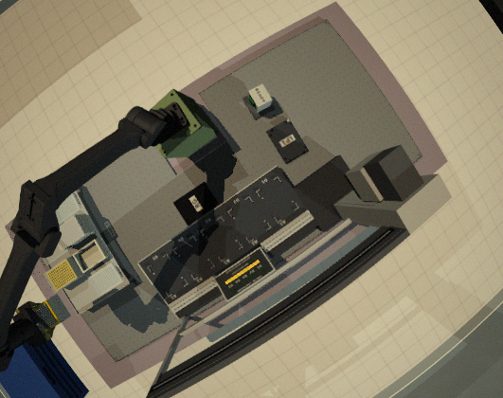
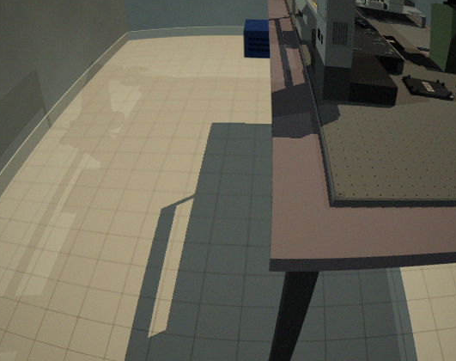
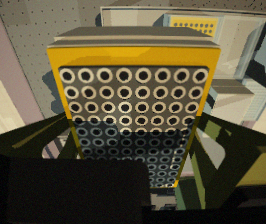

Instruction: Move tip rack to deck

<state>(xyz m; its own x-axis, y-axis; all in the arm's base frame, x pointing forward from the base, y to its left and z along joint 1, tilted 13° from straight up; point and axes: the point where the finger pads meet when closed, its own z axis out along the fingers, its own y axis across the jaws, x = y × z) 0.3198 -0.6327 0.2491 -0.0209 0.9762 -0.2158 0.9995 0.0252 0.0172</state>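
The yellow tip rack lies 10 mm behind my hand, 10 mm to the left of it and 10 mm above it. The rest, counted from my hand: shelf: 160 mm behind, 60 mm to the left, 250 mm below; then pale sealed block: 220 mm behind, 130 mm to the left, 190 mm below; then tan reservoir: 110 mm behind, 130 mm to the left, 240 mm below.
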